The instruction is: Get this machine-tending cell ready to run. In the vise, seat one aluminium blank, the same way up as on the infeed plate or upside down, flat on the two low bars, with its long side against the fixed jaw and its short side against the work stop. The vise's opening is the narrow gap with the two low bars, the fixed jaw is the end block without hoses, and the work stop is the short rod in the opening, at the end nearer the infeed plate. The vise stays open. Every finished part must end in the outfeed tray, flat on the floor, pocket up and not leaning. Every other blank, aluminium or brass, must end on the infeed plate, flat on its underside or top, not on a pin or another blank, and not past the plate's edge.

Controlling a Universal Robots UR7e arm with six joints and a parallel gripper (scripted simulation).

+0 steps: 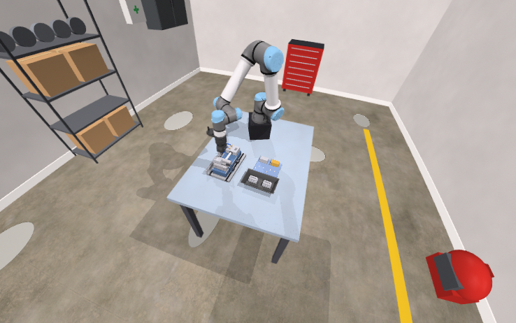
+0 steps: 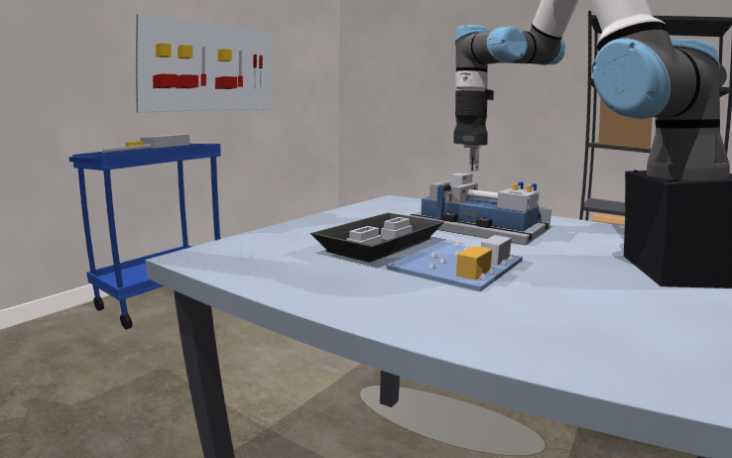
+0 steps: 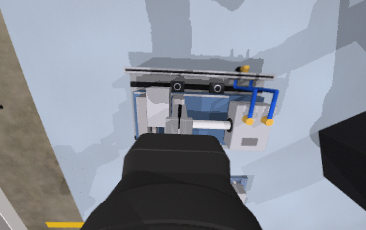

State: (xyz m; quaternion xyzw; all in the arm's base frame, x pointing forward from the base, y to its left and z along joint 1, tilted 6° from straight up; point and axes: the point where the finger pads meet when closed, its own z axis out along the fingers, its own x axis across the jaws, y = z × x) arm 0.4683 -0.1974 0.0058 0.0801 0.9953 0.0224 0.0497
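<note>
My gripper is now 3 cm past the vise, 4 cm to the right of it and 11 cm above it. Also, from my hand: brass blank 12 cm behind, 40 cm to the left, 12 cm below.
</note>
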